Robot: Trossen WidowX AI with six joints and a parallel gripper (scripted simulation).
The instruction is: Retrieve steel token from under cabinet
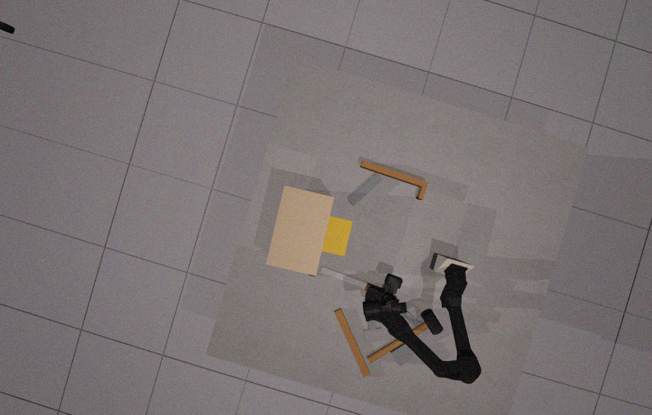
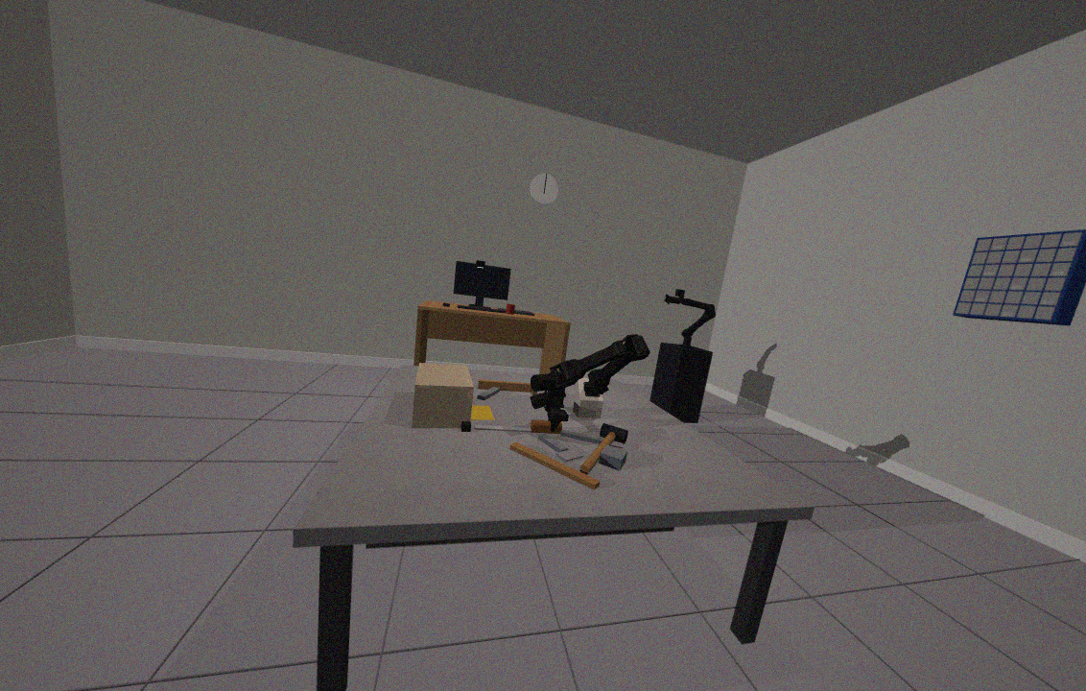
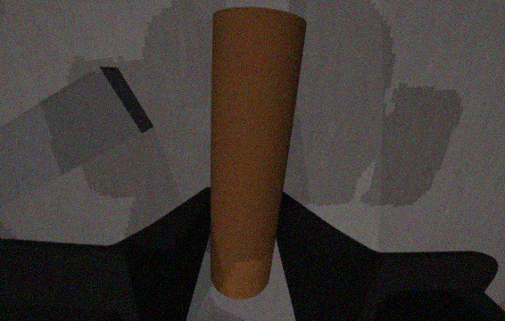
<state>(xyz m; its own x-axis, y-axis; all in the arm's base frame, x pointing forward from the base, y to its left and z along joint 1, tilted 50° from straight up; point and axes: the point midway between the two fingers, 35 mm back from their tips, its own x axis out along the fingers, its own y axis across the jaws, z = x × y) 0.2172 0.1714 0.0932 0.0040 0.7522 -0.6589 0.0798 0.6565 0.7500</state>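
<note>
The grey l-shaped bracket is 140 mm to the left of my gripper tip and 10 mm ahead of it. Also, from my gripper tip: grey bar (390 mm to the right, 190 mm ahead); then grey block (220 mm to the left, 140 mm behind, 10 mm above); then wooden stick (240 mm to the left, 60 mm ahead).
</note>
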